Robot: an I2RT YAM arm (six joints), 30 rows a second.
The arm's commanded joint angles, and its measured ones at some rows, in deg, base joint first. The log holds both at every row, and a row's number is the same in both.
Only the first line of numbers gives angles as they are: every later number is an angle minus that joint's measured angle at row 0.
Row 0, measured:
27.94, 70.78, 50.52, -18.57, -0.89, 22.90
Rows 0 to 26, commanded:
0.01, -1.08, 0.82, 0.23, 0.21, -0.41
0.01, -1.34, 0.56, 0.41, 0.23, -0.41
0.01, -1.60, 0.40, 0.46, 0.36, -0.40
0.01, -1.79, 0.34, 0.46, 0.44, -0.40
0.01, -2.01, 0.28, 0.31, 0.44, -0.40
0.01, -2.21, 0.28, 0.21, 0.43, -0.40
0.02, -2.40, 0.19, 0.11, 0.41, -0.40
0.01, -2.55, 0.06, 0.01, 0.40, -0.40
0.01, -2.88, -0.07, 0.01, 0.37, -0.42
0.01, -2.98, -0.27, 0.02, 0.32, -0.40
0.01, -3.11, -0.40, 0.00, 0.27, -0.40
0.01, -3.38, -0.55, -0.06, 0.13, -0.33
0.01, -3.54, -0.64, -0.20, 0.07, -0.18
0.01, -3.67, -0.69, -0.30, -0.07, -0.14
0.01, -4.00, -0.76, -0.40, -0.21, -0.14
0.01, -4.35, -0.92, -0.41, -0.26, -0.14
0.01, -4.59, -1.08, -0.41, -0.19, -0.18
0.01, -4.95, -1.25, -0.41, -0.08, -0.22
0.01, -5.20, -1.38, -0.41, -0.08, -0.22
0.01, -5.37, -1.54, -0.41, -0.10, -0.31
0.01, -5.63, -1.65, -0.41, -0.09, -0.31
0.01, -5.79, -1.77, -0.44, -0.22, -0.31
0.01, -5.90, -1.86, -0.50, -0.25, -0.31
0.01, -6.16, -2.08, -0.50, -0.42, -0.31
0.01, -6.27, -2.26, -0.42, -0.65, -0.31
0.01, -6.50, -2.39, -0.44, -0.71, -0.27
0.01, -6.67, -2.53, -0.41, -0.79, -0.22
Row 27, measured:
0.00, -4.70, -1.88, -0.06, -0.28, 0.02
